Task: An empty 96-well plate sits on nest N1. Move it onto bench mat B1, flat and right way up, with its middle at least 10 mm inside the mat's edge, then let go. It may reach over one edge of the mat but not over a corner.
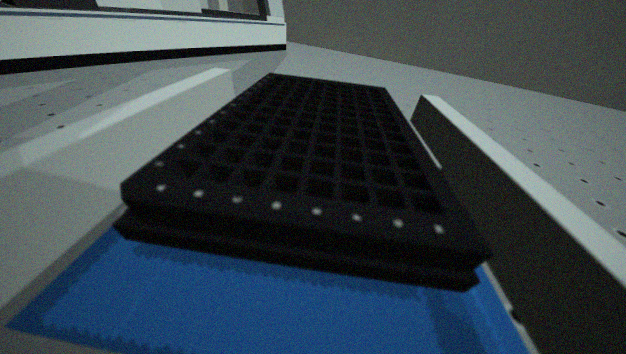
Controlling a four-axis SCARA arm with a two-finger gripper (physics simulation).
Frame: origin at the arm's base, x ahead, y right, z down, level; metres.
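Seen in the pictures: gripper, fingertip midpoint: (322, 100).
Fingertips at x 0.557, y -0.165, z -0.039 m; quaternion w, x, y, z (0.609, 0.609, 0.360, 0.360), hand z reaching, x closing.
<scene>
A point is followed by its place in that frame.
The 96-well plate (320, 165) @[z -0.040, x 0.503, y -0.131 m] is black, with square wells and a row of pale dots along its near edge. It is level and right way up between the two pale fingers of my gripper (327, 107) @[z -0.039, x 0.557, y -0.165 m], which is shut on its long sides. The blue bench mat (225, 305) @[z -0.015, x 0.464, y -0.132 m] shows below the plate's near end, with a narrow shadow along the plate's lower edge. The plate is on the mat or very close above it; I cannot tell whether they touch. The mat's far part is hidden under the plate, and the fingers cover parts of its sides.
A white housing (145, 35) @[z -0.041, x 0.583, y -0.450 m] with a black base strip stands at the upper left, beyond the left finger. The grey bench top (565, 135) @[z -0.013, x 0.739, y 0.002 m] with small dark holes extends on both sides. A plain brownish wall rises behind at the upper right.
</scene>
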